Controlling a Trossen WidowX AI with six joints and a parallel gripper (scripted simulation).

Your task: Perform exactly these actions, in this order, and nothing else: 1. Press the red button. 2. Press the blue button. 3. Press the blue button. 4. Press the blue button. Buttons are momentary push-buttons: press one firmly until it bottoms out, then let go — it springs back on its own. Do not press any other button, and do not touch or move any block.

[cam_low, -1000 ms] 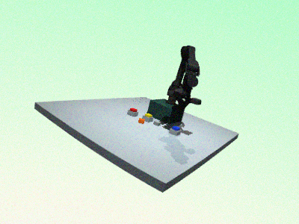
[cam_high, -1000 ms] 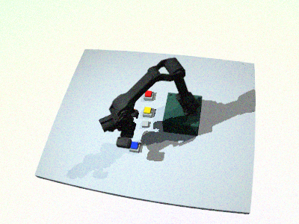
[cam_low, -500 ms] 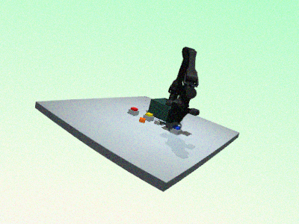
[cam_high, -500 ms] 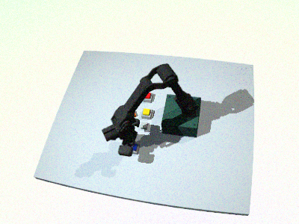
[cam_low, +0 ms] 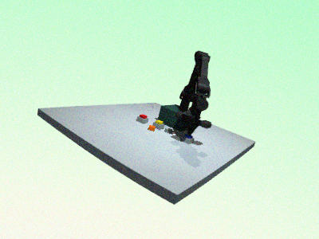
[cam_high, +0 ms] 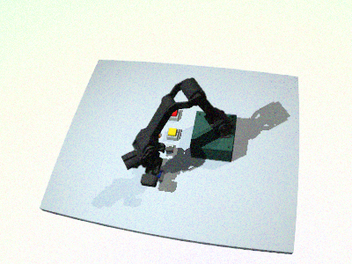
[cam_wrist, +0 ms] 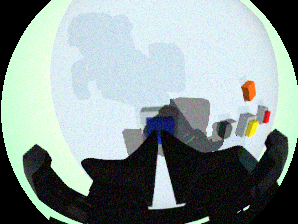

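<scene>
My gripper tip is now 1 cm above the blue button. From my gripper tip the other things lie so: grey block 13 cm to the right, 5 cm behind, 3 cm below; orange block 20 cm to the right, 3 cm below, 2 cm ahead; yellow button 20 cm to the right, 6 cm behind.
</scene>
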